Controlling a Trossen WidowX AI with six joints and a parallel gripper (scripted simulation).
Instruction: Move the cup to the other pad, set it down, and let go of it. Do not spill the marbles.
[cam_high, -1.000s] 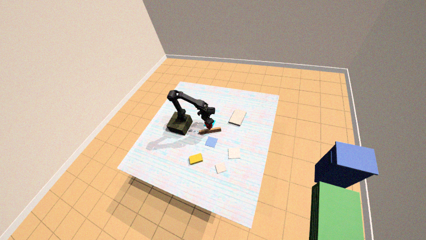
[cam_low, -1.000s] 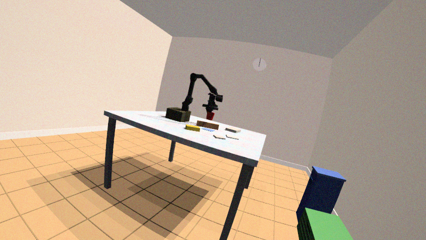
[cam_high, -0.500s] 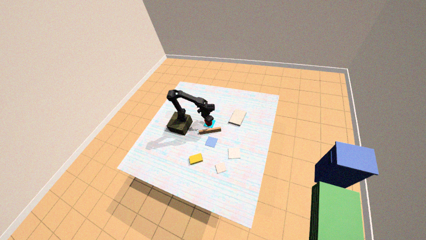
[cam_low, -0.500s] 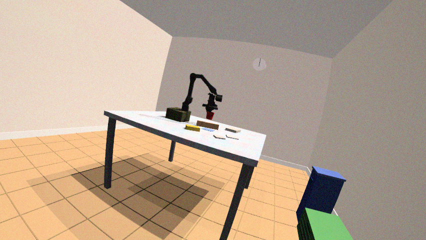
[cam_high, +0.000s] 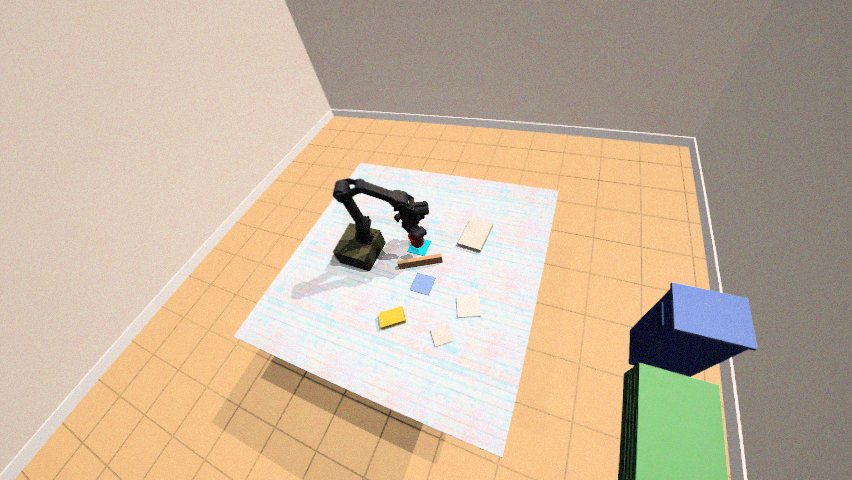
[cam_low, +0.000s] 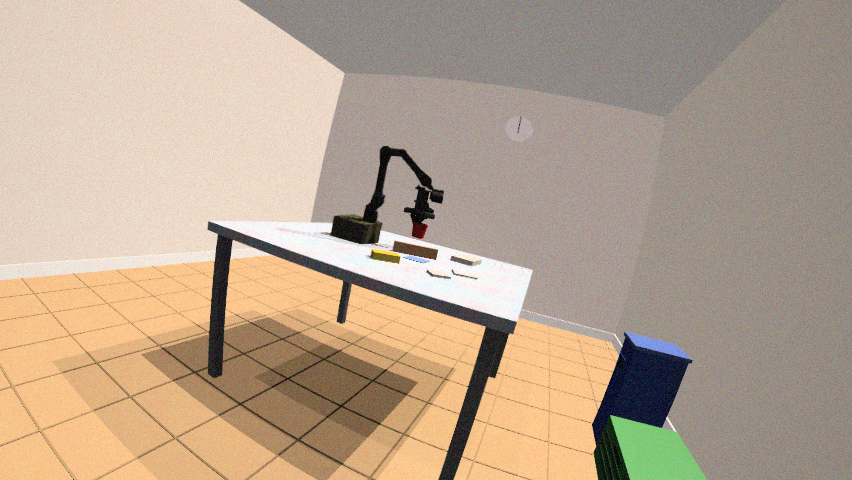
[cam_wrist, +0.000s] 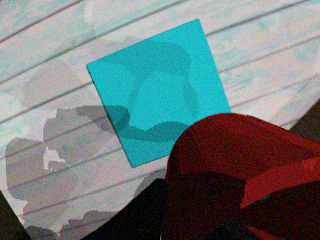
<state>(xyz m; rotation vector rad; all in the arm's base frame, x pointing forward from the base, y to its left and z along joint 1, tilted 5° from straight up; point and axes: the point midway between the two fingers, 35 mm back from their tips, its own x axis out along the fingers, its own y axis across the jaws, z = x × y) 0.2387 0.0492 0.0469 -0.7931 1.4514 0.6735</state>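
The cyan pad lies 120 mm below my gripper tip and 20 mm to the left of it. Also, from my gripper tip: light blue pad (190 mm to the right, 120 mm below, 80 mm ahead); then brown bar (100 mm below, 90 mm to the right, 40 mm ahead); then red cup (20 mm to the right, 20 mm ahead).
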